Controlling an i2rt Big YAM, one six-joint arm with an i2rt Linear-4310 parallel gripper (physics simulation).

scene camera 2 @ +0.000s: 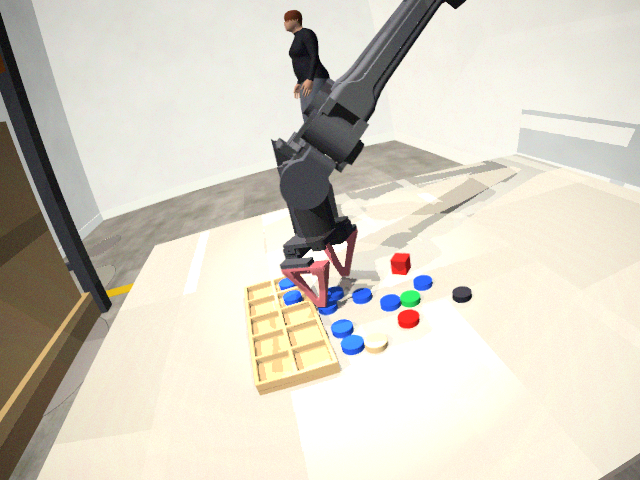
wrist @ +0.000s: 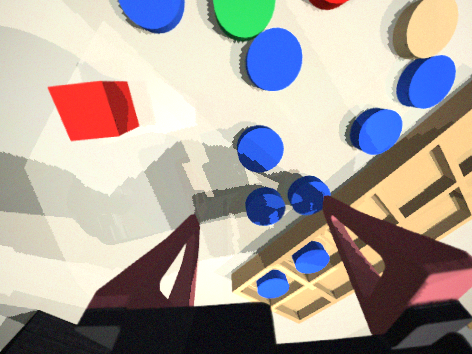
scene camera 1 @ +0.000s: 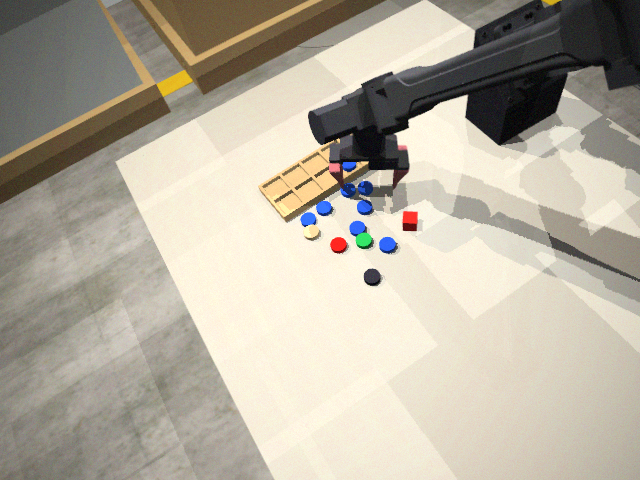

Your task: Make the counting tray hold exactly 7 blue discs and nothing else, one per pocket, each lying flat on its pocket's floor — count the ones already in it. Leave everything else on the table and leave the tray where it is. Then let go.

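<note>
The wooden counting tray (scene camera 1: 272,204) (scene camera 2: 299,379) (wrist: 420,132) has two rows of pockets. Two blue discs lie in neighbouring pockets at its far end in scene camera 2: an end disc (scene camera 2: 286,283) (wrist: 273,284) and a second disc (scene camera 2: 292,297) (wrist: 311,257). Several blue discs lie on the table beside it, including a close pair, one disc (scene camera 1: 364,187) (wrist: 265,206) and its neighbour (scene camera 1: 347,190) (wrist: 307,195). My gripper (scene camera 1: 368,186) (scene camera 2: 334,290) (wrist: 258,211) is open and empty, above this pair. One fingertip appears near the tray's long wall; its exact height is unclear. The arm hides part of the tray in scene camera 1.
A green disc (scene camera 1: 363,240) (scene camera 2: 409,298), a red disc (scene camera 1: 338,244) (scene camera 2: 408,318), a tan disc (scene camera 1: 311,231) (scene camera 2: 376,343) and a black disc (scene camera 1: 371,276) (scene camera 2: 461,294) lie on the table. A red cube (scene camera 1: 409,220) (scene camera 2: 400,263) (wrist: 80,112) stands to the gripper's side.
</note>
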